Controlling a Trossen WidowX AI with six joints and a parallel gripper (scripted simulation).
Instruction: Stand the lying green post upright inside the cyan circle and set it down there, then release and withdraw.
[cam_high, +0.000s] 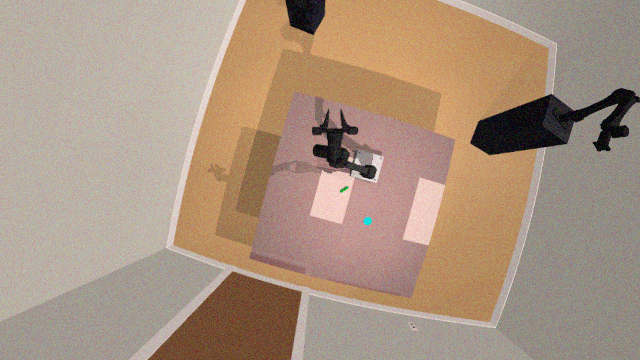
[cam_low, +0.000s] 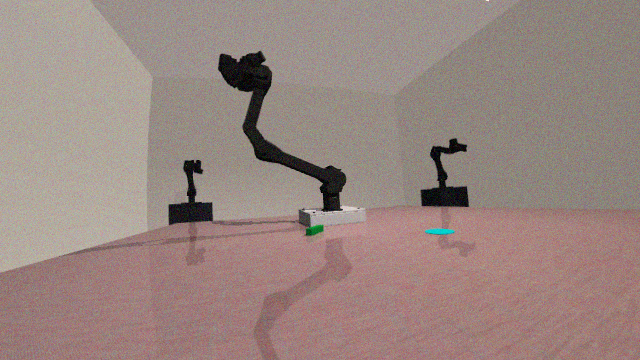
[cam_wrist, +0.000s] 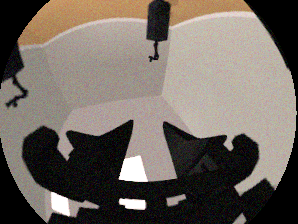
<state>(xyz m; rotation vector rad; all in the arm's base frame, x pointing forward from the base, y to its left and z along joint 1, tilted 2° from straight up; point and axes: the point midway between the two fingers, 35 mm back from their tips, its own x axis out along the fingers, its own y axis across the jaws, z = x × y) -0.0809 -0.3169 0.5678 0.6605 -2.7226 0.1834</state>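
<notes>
The green post is 270 mm ahead of my gripper tip, 260 mm to the left of it and 620 mm below it. Round my gripper tip: cyan circle (400 mm ahead, 520 mm to the left, 630 mm below).
</notes>
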